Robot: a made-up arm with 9 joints. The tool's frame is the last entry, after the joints.
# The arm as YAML. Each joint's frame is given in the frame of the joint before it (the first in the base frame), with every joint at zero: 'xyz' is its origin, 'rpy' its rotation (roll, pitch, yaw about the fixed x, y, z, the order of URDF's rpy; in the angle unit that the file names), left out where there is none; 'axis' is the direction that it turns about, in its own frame. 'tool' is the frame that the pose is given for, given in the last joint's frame.
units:
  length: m
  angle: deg
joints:
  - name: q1
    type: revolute
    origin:
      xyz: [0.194, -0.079, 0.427]
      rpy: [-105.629, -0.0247, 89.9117]
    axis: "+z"
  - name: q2
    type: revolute
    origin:
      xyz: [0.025, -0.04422, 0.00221]
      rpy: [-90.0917, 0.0, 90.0]
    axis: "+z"
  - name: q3
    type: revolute
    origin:
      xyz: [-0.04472, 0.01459, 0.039]
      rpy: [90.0, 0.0, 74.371]
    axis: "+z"
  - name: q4
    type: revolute
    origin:
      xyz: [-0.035, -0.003, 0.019]
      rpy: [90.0, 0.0, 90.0]
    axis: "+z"
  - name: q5
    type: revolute
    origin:
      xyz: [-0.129, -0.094, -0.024]
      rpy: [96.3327, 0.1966, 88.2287]
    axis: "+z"
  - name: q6
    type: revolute
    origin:
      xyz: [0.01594, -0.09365, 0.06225]
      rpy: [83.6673, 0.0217, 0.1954]
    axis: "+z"
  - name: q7
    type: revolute
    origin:
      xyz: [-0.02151, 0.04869, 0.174]
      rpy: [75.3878, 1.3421, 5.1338]
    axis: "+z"
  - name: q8
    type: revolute
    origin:
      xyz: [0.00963, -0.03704, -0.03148]
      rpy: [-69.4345, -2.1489, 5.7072]
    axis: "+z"
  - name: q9
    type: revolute
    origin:
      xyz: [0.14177, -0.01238, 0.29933]
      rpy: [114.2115, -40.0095, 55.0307]
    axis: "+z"
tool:
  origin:
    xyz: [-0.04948, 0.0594, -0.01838]
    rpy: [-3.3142, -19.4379, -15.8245]
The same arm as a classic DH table. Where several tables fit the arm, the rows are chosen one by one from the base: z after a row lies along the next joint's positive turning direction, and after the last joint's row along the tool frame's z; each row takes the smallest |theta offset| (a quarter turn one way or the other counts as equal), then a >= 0, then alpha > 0; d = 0 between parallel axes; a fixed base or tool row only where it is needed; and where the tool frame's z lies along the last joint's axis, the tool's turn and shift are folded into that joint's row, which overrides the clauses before.
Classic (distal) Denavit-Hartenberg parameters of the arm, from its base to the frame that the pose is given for. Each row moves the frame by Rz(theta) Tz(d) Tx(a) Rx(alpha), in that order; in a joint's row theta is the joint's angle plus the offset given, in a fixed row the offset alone. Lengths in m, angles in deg.
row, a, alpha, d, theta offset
base (fixed), -0.0787, -105.63, 0.3727, 89.9
q1, -0.0442, -90.09, -0.1994, 89.97
q2, 0.002, 90, 0.014, 74.37
q3, 0.003, -90, -0.028, -90
q4, 0.098, -96.33, -0.073, 88.21
q5, -0.0156, -83.67, -0.0749, 0
q6, 0.0168, -75.39, 0.2814, 5.46
q7, -0.0054, 69.45, -0.0695, 5.13
q8, -0.0341, -108.31, 0.3046, 68.86
q9, 0.0321, -19.71, -0.0692, -73.07
tool (fixed), 0, 0, 0.2086, -80.7

